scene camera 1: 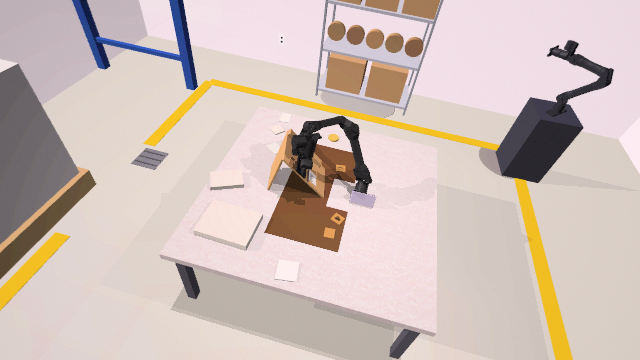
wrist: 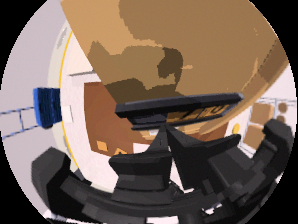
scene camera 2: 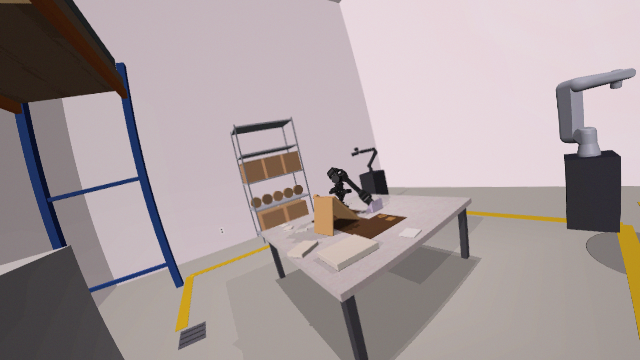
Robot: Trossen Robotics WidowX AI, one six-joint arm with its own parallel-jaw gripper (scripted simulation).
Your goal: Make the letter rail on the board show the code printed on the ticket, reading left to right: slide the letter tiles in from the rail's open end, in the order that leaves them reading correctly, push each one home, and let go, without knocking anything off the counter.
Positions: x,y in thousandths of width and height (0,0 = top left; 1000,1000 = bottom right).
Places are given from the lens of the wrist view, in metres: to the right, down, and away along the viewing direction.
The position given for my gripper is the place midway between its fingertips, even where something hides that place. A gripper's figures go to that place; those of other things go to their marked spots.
my gripper (wrist: 552,569): 0.02, 0.02, 0.10
tan board (wrist: 512,292): 0.00, -0.03, 0.05
brown mat (wrist: 344,556): -0.21, 0.07, 0.30
The marked spots on the tan board and the brown mat are 0.34 m apart.
